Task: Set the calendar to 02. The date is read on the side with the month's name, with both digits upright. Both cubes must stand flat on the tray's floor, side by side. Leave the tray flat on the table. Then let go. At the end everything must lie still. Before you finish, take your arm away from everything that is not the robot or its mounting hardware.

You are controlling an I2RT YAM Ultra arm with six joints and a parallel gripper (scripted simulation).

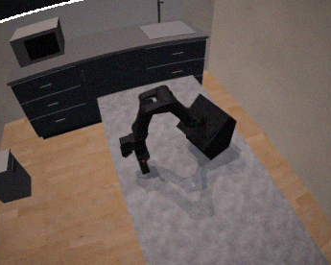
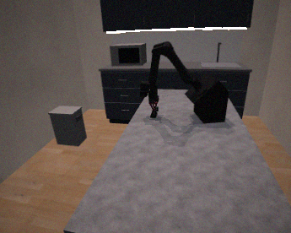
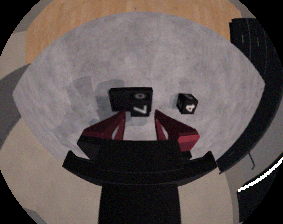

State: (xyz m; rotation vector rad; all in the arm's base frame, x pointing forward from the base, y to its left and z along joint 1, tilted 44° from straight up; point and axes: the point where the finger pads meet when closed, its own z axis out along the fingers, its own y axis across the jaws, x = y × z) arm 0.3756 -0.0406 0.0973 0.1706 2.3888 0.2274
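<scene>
Right now my hand is 5 cm above the dark tray and 2 cm to the right of it. From my hand the other things lie so: dark calendar cube: 9 cm to the right, 4 cm below, 1 cm behind.
</scene>
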